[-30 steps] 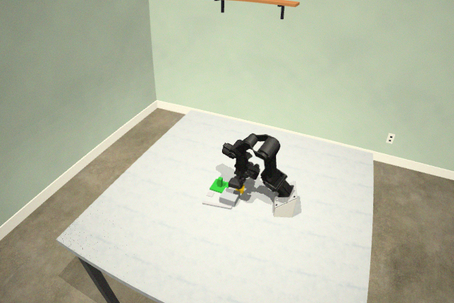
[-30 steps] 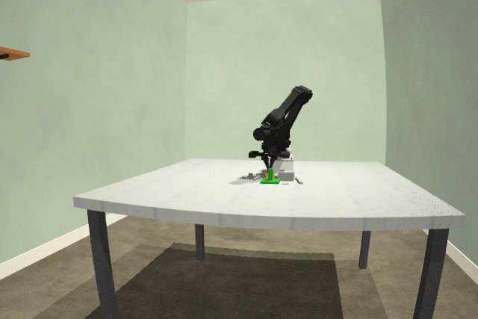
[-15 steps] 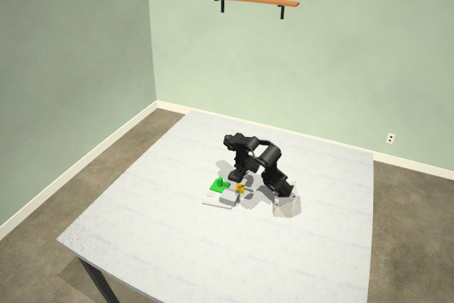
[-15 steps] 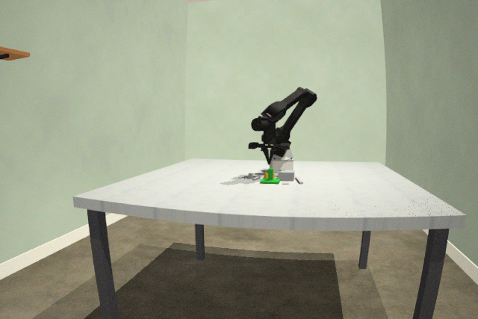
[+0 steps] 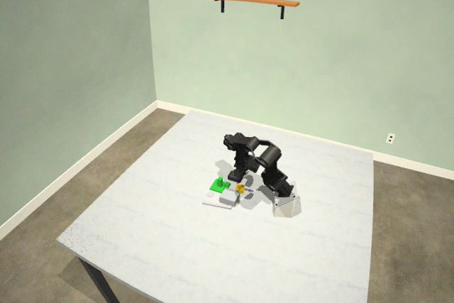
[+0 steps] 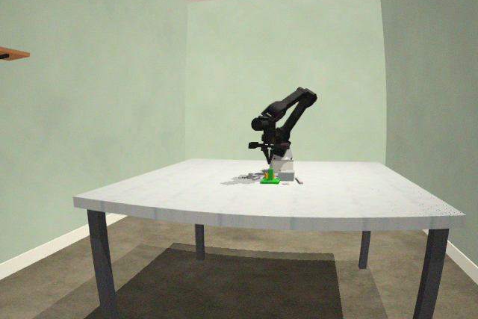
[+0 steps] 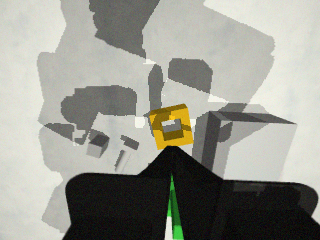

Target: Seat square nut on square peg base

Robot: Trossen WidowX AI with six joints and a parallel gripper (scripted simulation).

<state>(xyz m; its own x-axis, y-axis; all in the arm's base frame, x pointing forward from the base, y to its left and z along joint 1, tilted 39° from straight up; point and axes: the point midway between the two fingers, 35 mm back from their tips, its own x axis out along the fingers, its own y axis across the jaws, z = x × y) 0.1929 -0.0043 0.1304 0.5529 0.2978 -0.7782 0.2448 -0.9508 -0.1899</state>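
Right now my hand is 10 mm past the grey block, 80 mm to the right of it and 80 mm above it. Round my hand: white strip (10 mm ahead, 150 mm to the left, 100 mm below); small grey cube (50 mm ahead, 70 mm to the right, 90 mm below); small white tile (90 mm ahead, 120 mm to the left, 100 mm below).
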